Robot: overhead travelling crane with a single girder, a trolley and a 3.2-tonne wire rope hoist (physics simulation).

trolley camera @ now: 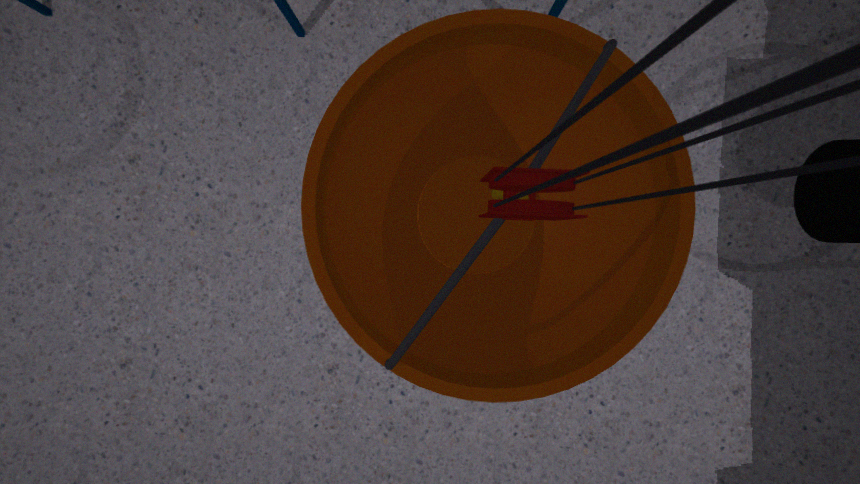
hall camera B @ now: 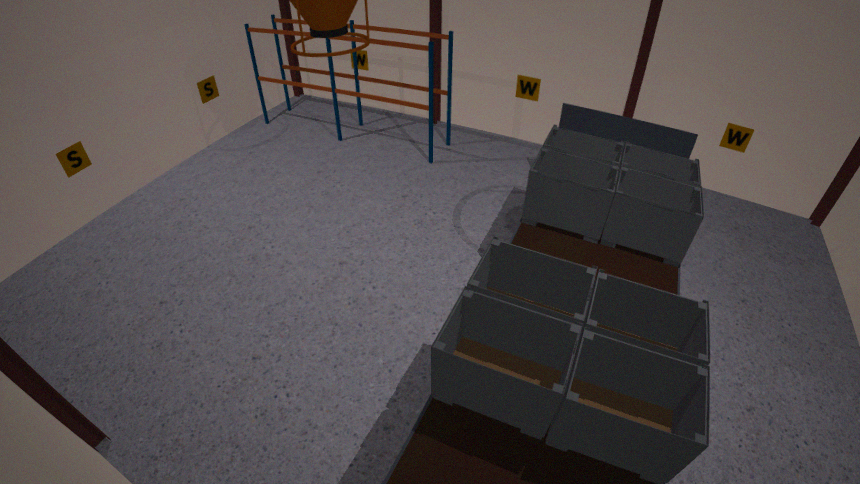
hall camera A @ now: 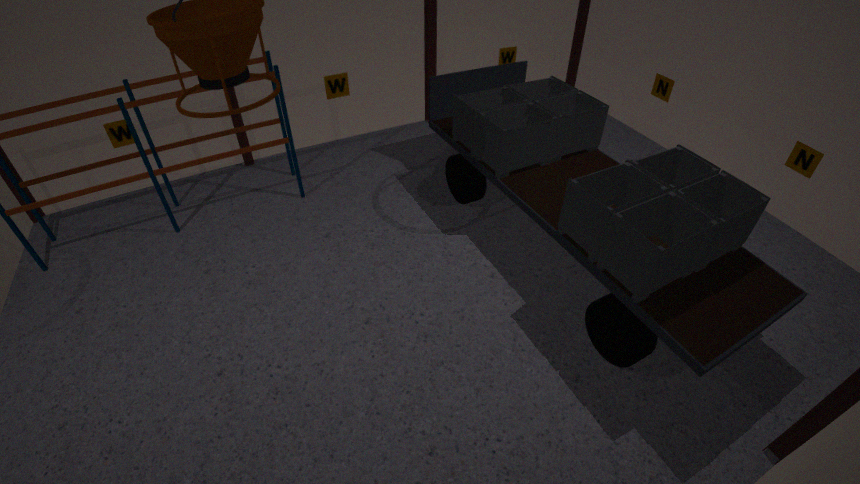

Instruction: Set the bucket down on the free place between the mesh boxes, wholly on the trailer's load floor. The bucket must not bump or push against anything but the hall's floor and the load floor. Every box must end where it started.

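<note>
The orange bucket hangs upright in the air, near the rack and away from the trailer; its top is cut off in both hall views. My gripper, the hook under the red block, holds the bucket by its grey bail; the hook itself is hidden under the block. Grey mesh boxes stand on the trailer in two groups, one by the headboard and one towards the tail. Between them shows the brown load floor.
A blue and orange rack stands by the W wall, behind the bucket in the hall views. The trailer's grey headboard rises at its W end. A black wheel shows right of the bucket in the trolley view.
</note>
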